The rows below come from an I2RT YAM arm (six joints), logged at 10 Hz.
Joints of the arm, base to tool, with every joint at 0 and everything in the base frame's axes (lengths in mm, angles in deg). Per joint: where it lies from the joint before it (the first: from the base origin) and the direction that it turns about. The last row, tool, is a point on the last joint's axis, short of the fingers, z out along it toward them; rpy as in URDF.
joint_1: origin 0 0 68 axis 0 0 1
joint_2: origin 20 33.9 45.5 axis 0 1 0
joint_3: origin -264 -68.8 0 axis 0 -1 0
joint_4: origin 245 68.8 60 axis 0 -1 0
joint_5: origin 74 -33.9 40.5 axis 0 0 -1
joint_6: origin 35.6 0 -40.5 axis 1 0 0
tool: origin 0 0 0 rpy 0 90 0
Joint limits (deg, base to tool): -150..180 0..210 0..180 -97..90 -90..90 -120..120
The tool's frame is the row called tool.
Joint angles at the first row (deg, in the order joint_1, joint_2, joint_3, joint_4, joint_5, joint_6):
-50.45, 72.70, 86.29, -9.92, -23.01, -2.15
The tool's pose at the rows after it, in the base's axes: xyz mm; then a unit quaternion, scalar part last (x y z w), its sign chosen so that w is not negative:
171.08 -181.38 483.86 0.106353 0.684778 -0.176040 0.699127
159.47 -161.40 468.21 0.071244 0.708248 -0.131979 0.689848
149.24 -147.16 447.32 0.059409 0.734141 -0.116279 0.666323
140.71 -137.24 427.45 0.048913 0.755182 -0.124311 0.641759
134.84 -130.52 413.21 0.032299 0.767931 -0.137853 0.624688
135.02 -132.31 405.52 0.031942 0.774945 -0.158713 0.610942
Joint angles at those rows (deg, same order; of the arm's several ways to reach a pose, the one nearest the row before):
-50.45, 68.16, 82.96, -12.25, -27.46, -4.13
-50.35, 63.20, 78.04, -15.76, -33.77, -5.60
-50.27, 58.88, 73.16, -20.28, -35.60, -8.77
-50.27, 55.29, 68.72, -23.68, -35.17, -13.20
-50.27, 52.72, 65.44, -25.48, -34.75, -17.39
-50.23, 52.44, 63.98, -25.48, -32.53, -19.80

